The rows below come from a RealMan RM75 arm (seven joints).
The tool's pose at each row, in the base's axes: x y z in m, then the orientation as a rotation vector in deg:
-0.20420 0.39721 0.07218 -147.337 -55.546 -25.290
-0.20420 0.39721 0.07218 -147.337 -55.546 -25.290
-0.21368 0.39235 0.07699 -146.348 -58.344 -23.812
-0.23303 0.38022 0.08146 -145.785 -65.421 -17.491
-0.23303 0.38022 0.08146 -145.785 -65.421 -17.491
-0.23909 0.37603 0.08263 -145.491 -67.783 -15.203
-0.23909 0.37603 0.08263 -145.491 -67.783 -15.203
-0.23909 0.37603 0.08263 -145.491 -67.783 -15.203
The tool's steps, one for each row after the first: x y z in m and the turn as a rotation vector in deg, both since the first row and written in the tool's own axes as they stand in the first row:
0.00000 0.00000 0.00000 0.000 0.000 0.000
-0.00760 -0.00407 -0.00790 0.904 -1.152 -1.834
-0.02653 -0.00966 -0.02022 2.134 -6.442 -5.889
-0.02653 -0.00966 -0.02022 2.134 -6.442 -5.889
-0.03277 -0.01109 -0.02404 2.586 -8.303 -7.239
-0.03277 -0.01109 -0.02404 2.586 -8.303 -7.239
-0.03277 -0.01109 -0.02404 2.586 -8.303 -7.239

